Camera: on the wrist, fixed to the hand. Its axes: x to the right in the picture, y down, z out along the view.
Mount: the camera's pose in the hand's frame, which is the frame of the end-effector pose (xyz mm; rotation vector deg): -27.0 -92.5 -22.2 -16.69 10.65 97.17
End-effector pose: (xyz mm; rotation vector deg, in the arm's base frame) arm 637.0 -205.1 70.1 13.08 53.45 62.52
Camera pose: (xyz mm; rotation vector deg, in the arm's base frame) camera 677.5 -278.1 17.1 42.44 33.34 160.75
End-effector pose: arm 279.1 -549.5 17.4 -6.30 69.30 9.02
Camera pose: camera 265.9 -645.9 35.0 40.04 66.56 104.28
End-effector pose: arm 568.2 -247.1 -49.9 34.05 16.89 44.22
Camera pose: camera 591.8 -310.3 -122.2 22.28 -14.59 140.72
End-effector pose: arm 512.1 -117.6 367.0 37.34 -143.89 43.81
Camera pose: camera 589.9 -164.1 406.5 -100.85 -137.17 42.80
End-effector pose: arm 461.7 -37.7 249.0 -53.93 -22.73 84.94
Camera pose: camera 536.4 -54.0 311.7 88.36 -27.14 -138.60
